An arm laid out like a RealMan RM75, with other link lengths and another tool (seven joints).
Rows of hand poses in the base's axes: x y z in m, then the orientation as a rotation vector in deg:
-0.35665 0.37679 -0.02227 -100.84 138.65 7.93
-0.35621 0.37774 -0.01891 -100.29 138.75 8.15
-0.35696 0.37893 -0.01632 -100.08 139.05 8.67
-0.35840 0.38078 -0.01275 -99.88 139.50 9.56
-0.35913 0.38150 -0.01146 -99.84 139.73 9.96
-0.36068 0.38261 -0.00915 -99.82 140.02 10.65
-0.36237 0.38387 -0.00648 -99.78 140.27 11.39
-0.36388 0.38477 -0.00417 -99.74 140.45 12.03
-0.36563 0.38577 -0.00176 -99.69 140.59 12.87
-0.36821 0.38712 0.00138 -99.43 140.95 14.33
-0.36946 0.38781 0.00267 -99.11 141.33 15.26
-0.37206 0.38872 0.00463 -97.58 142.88 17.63
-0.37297 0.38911 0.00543 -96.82 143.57 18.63
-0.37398 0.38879 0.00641 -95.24 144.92 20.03
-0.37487 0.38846 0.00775 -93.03 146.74 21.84
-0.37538 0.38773 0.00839 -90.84 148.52 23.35
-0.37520 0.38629 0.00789 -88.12 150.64 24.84
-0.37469 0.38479 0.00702 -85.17 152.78 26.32
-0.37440 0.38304 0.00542 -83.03 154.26 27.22
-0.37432 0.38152 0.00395 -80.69 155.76 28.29
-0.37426 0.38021 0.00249 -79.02 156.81 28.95
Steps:
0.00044 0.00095 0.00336 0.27 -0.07 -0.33
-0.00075 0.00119 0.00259 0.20 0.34 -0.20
-0.00144 0.00185 0.00357 0.31 0.60 -0.22
-0.00073 0.00072 0.00129 0.11 0.31 -0.08
-0.00155 0.00111 0.00231 0.21 0.48 -0.08
-0.00169 0.00126 0.00267 0.26 0.47 -0.07
-0.00151 0.00090 0.00231 0.25 0.38 -0.05
-0.00175 0.00100 0.00241 0.37 0.44 -0.04
-0.00258 0.00135 0.00314 0.63 0.78 -0.20
-0.00125 0.00069 0.00129 0.38 0.55 -0.26
-0.00260 0.00091 0.00196 0.89 1.53 -1.26
-0.00091 0.00039 0.00080 0.39 0.64 -0.60
-0.00101 -0.00032 0.00098 0.50 0.99 -1.26
-0.00089 -0.00033 0.00134 0.63 1.31 -1.73
-0.00051 -0.00073 0.00064 0.46 1.19 -1.70
0.00018 -0.00144 -0.00050 0.39 1.30 -2.09
0.00051 -0.00150 -0.00087 0.39 1.30 -2.21
0.00029 -0.00175 -0.00160 0.21 0.85 -1.58
0.00008 -0.00152 -0.00147 0.30 0.92 -1.69
0.00006 -0.00131 -0.00146 0.16 0.62 -1.20

